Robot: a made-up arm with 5 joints.
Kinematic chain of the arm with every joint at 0, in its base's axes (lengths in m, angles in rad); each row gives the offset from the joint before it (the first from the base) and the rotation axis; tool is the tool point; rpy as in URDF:
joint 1: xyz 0.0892 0 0.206 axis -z
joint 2: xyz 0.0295 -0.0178 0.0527 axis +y
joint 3: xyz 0.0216 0 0.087 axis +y
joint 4: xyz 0.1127 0 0.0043 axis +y
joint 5: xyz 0.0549 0.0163 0 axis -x
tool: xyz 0 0 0 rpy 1.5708 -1.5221 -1.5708
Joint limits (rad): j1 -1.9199..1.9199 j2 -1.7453..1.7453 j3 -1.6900..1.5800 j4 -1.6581..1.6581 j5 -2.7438..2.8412
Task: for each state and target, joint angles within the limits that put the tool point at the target. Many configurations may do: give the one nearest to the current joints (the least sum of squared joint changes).
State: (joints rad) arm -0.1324 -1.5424 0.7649 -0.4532 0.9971
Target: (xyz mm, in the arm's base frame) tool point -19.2 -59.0 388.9
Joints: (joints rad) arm -0.4863 -1.7453 0.1253 -1.3072 0.9971
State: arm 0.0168 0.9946 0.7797 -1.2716 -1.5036
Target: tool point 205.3 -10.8 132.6
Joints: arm 0.0799 1.1365 0.8410 -1.2154 -1.5036
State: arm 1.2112 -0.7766 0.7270 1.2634 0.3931
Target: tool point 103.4 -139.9 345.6
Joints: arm 1.4590 -0.6749 0.3542 0.9915 0.3931
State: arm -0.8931 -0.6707 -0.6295 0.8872 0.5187
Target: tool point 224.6 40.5 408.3
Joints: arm -0.3013 -0.4694 -0.2767 1.0688 0.5187
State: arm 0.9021 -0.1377 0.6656 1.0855 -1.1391
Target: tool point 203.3 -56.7 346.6
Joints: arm 0.4494 -0.7426 0.3405 1.1884 -1.1391
